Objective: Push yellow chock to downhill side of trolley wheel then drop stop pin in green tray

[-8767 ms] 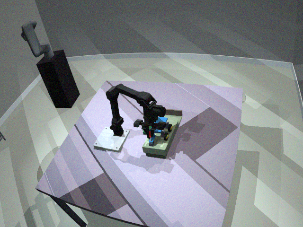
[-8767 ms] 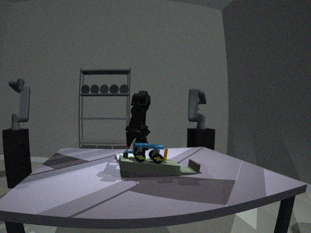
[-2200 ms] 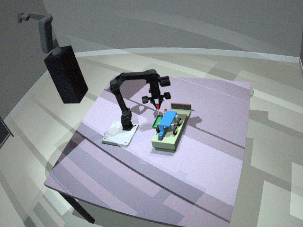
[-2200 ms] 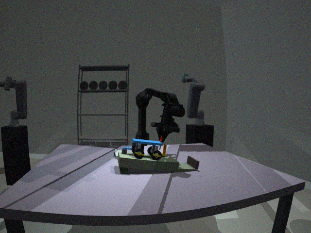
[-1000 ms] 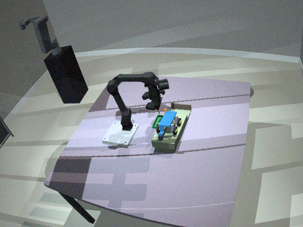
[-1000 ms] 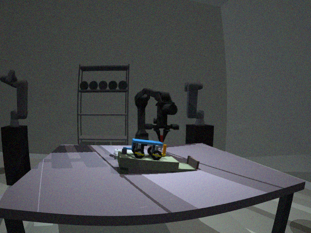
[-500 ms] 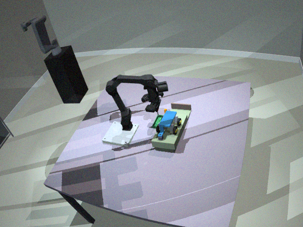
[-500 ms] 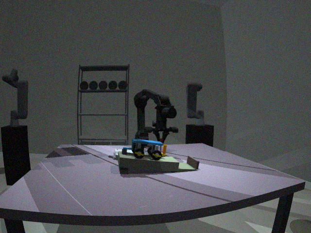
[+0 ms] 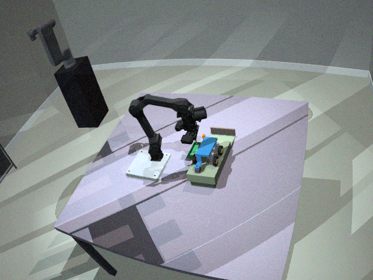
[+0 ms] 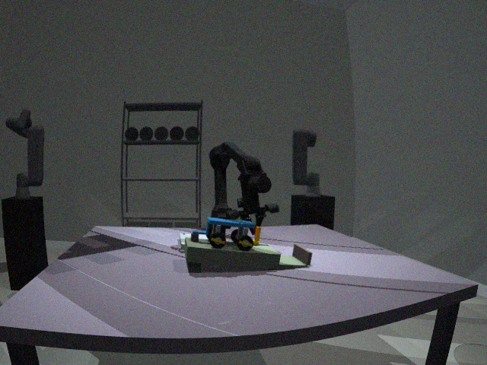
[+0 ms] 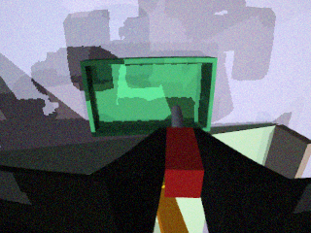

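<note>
Now: the green tray 100 mm below my gripper tip and 10 mm to the right of it. The rest, counted from my gripper tip: stop pin right at my gripper tip; then yellow chock 50 mm ahead, 30 mm to the right; then ramp 120 mm to the right, 110 mm ahead, 40 mm below.
</note>
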